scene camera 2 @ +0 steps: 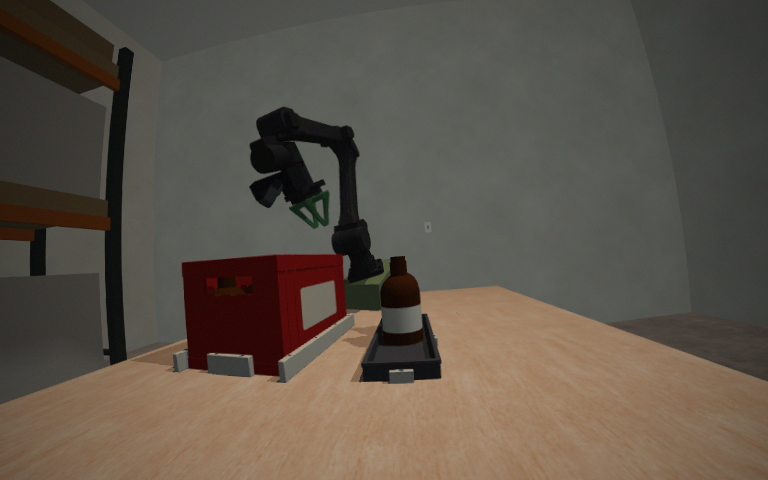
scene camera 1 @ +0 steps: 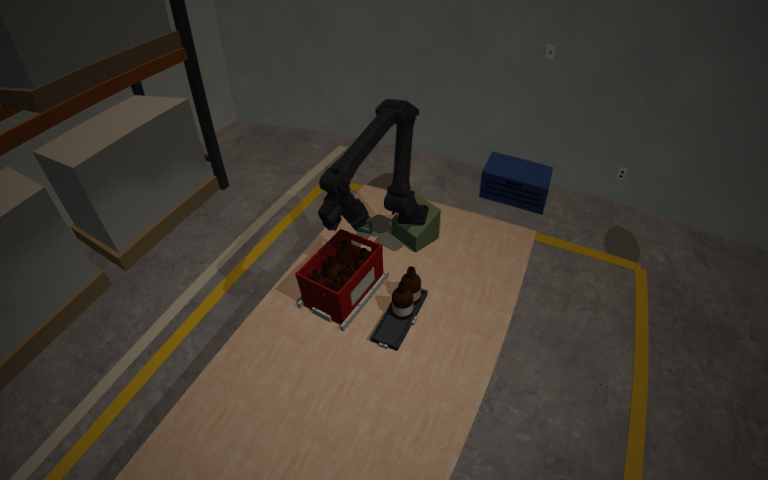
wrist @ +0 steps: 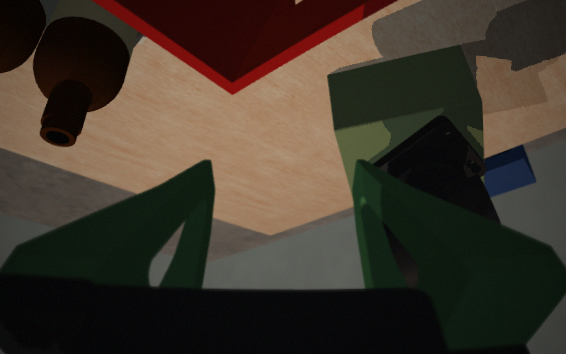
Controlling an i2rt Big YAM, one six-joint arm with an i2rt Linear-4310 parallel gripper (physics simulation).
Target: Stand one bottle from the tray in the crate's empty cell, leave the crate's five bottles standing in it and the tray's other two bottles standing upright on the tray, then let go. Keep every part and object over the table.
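Seen in the pictures: gripper, fingertip midpoint: (scene camera 2: 321, 226) (scene camera 1: 368, 228) (wrist: 283, 174); arm's base, origin of the base link: (scene camera 2: 366, 272) (scene camera 1: 413, 215) (wrist: 420, 169).
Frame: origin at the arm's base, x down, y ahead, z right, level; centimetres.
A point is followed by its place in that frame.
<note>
The red crate (scene camera 1: 318, 297) {z 20.9, x 1.2, y 51.3 cm} (scene camera 2: 232, 325) {z 20.1, x 4.2, y 51.5 cm} (wrist: 232, 88) {z 5.4, x -6.0, y 27.4 cm} stands upright with several brown bottles inside; their necks show in scene camera 1, and their bases are hidden. The black tray (scene camera 1: 388, 332) {z -4.4, x 11.0, y 52.1 cm} (scene camera 2: 374, 371) {z -1.0, x 10.1, y 57.2 cm} stands beside it. Two brown bottles with white labels stand upright on it, the nearer bottle (scene camera 1: 402, 301) {z -7.5, x 0.9, y 45.2 cm} (scene camera 2: 400, 297) {z -6.3, x 2.5, y 45.7 cm} and the farther bottle (scene camera 1: 415, 279) {z -9.5, x -0.6, y 35.6 cm}, which is hidden behind the nearer one in scene camera 2. A tray bottle (wrist: 80, 65) {z -4.7, x 0.2, y 34.8 cm} also shows at upper left in the wrist view. My gripper (scene camera 2: 321, 226) {z 9.6, x -13.0, y 27.5 cm} (wrist: 283, 174) {z 9.6, x -13.0, y 27.5 cm} is open and empty, tilted, above and behind the crate's far end.
A green block (scene camera 1: 417, 233) {z -3.6, x 2.5, y 8.0 cm} (scene camera 2: 362, 296) {z 1.7, x 7.2, y 6.4 cm} (wrist: 405, 95) {z 3.2, x 6.0, y 5.4 cm} lies under the arm's base. Pale guide strips (scene camera 1: 365, 300) {z 7.5, x 9.2, y 41.7 cm} (scene camera 2: 317, 348) {z 8.5, x 10.1, y 45.9 cm} border the crate at table level. A blue box (scene camera 1: 516, 182) (wrist: 510, 172) stands on the floor beyond the table (scene camera 1: 317, 407) {z 8.5, x 11.5, y 86.8 cm}. A storage rack (scene camera 1: 199, 96) (scene camera 2: 117, 198) stands left.
</note>
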